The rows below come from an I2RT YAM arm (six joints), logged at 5 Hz.
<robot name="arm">
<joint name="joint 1" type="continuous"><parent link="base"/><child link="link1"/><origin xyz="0.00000 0.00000 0.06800" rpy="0.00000 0.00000 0.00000"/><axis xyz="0 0 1"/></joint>
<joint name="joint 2" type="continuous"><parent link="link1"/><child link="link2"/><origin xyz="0.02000 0.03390 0.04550" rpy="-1.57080 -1.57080 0.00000"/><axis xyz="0 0 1"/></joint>
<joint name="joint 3" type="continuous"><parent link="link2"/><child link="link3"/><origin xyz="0.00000 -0.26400 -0.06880" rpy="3.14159 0.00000 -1.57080"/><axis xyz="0 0 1"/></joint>
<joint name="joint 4" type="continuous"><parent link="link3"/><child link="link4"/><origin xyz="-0.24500 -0.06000 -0.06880" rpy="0.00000 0.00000 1.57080"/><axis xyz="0 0 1"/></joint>
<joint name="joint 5" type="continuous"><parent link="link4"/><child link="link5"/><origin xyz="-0.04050 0.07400 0.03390" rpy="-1.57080 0.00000 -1.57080"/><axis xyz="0 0 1"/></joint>
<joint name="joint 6" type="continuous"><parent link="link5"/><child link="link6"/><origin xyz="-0.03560 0.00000 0.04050" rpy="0.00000 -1.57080 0.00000"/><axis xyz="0 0 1"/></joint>
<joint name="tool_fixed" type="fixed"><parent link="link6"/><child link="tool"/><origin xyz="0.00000 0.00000 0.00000" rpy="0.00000 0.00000 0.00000"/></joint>
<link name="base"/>
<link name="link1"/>
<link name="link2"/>
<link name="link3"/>
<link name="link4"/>
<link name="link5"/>
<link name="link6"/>
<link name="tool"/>
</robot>
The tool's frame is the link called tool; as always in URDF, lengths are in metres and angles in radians. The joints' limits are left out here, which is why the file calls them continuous.
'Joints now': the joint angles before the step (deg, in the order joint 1, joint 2, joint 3, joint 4, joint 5, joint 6). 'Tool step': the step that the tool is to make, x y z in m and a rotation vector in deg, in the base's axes. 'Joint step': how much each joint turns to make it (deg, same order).
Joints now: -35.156 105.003 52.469 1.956 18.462 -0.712
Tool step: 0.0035 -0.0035 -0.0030 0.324 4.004 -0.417
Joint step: 0.042 1.753 2.486 -3.881 1.892 -0.942
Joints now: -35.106 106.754 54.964 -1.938 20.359 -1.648
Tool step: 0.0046 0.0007 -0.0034 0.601 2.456 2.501
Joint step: 0.469 1.255 1.284 -1.587 -0.438 -2.325
